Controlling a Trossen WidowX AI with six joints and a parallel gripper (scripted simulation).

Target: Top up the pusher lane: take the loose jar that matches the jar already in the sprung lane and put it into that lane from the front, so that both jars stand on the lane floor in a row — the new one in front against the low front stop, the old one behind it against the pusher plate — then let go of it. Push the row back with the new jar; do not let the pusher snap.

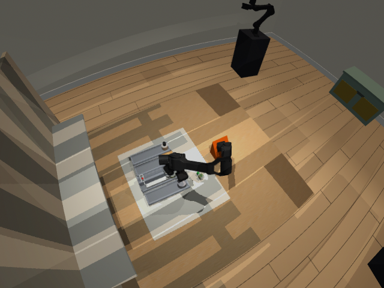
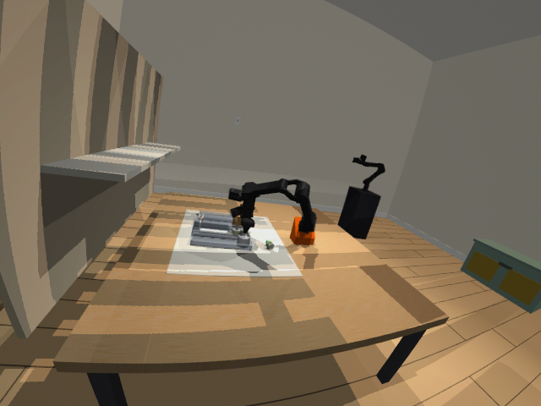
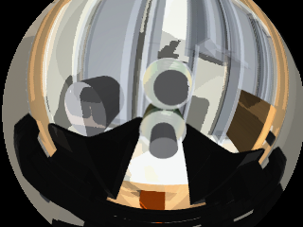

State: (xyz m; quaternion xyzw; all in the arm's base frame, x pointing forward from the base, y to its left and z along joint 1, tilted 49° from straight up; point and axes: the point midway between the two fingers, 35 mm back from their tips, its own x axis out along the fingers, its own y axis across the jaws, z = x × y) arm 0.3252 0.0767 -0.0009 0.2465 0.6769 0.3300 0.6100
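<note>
Right now the brown box is 120 mm to the right of my gripper tip and 30 mm ahead of it. The rest, counted from my gripper tip: grey lane rack (150 mm ahead, 20 mm below, 10 mm to the right).
</note>
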